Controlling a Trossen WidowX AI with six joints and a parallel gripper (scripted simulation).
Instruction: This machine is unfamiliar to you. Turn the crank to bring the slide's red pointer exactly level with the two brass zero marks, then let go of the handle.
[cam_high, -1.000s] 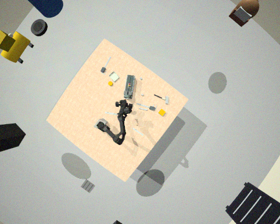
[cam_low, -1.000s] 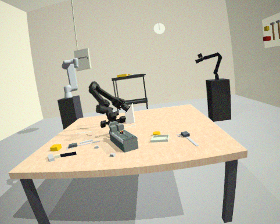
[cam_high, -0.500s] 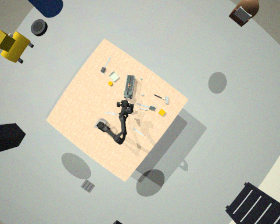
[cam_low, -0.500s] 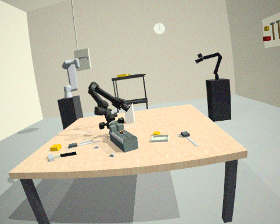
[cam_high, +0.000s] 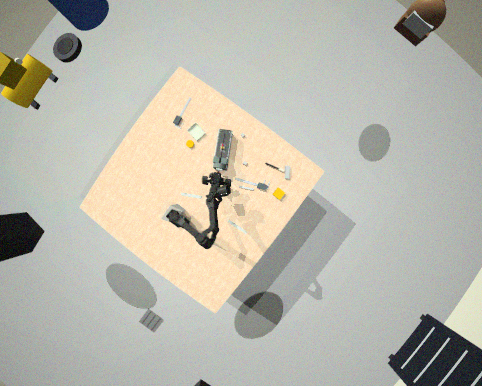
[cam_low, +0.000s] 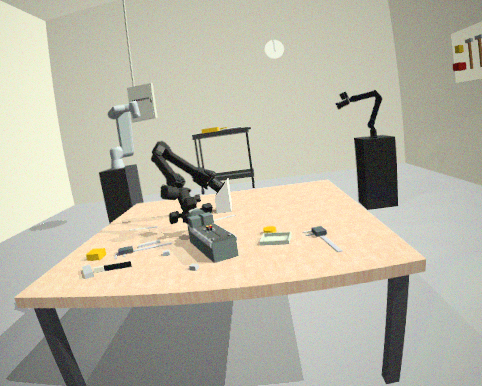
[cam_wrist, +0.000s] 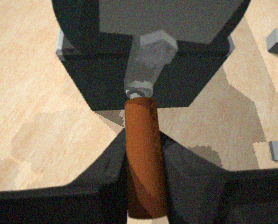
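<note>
Right now my gripper tip is 4 cm below the crank. The rest, counted from my gripper tip: red pointer 16 cm ahead, 9 cm to the left, 5 cm above; brown crank handle 3 cm above, 1 cm to the right, 1 cm behind; yellow disc 29 cm to the left, 3 cm ahead, 2 cm below.
</note>
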